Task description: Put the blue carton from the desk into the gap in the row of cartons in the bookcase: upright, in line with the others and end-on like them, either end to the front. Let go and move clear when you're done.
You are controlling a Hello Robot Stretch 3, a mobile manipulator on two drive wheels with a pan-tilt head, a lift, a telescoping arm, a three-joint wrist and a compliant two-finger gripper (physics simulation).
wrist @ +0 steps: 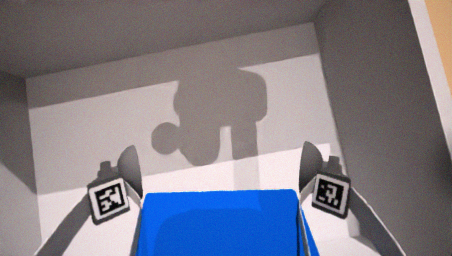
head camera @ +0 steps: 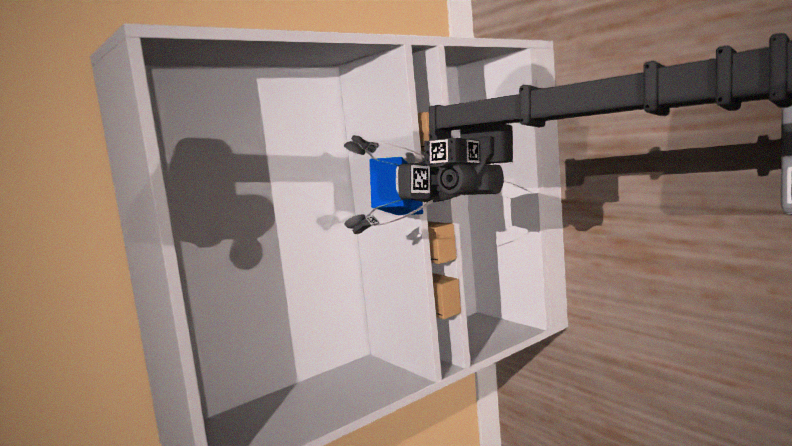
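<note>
The blue carton is between the two fingers of my gripper, which is shut on it. In the head view they are in front of the bookcase, by the board between the large compartment and the narrow one. How far in they reach is hard to tell. Tan cartons stand in the narrow compartment: one partly hidden behind my wrist, and two others further down the picture. My wrist and the blue carton hide the gap. The row does not show in the wrist view.
The large compartment's back wall carries the arm's shadow. Another compartment lies on the other side of the narrow one. My telescoping arm reaches in from the right of the head view, over the wooden floor.
</note>
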